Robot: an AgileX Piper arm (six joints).
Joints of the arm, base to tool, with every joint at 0 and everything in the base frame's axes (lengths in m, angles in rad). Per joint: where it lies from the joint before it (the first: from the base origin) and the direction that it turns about. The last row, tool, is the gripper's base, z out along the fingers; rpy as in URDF.
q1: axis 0 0 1 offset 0 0 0.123
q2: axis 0 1 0 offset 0 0 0
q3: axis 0 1 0 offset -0.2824 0 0.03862
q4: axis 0.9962 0 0.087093 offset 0.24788 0 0.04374
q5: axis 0 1 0 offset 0 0 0
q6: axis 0.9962 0 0.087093 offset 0.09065 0 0.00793
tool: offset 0 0 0 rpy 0 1.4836 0
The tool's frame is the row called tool.
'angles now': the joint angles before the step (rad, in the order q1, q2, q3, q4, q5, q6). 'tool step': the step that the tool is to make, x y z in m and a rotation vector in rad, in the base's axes. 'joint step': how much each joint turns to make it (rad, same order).
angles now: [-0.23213 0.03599 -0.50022 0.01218 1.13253 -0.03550]
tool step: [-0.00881 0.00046 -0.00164 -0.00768 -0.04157 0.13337]
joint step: [0.13366 -0.05539 0.00119 -0.00075 0.01196 -0.00003]
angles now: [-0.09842 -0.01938 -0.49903 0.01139 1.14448 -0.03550]
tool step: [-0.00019 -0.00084 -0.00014 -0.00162 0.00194 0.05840]
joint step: [0.05956 0.00002 -0.00001 -0.00209 0.00181 -0.00002]
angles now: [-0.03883 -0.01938 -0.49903 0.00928 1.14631 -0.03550]
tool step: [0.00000 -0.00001 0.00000 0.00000 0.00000 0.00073]
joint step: [0.00075 0.00000 0.00000 -0.00002 -0.00001 0.00002]
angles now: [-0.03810 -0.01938 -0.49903 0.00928 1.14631 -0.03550]
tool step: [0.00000 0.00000 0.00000 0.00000 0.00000 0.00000]
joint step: [0.00000 0.00000 0.00000 0.00000 0.00000 0.00000]
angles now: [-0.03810 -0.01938 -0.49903 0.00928 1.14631 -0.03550]
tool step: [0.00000 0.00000 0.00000 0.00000 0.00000 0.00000]
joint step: [0.00000 0.00000 0.00000 0.00000 0.00000 0.00000]
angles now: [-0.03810 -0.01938 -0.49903 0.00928 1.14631 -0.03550]
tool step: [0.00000 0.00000 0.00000 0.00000 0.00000 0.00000]
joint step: [0.00000 0.00000 0.00000 0.00000 0.00000 0.00000]
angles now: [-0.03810 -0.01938 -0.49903 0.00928 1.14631 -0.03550]
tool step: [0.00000 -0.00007 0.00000 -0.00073 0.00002 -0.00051]
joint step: [-0.00005 0.00001 0.00000 -0.00085 -0.00002 -0.00004]
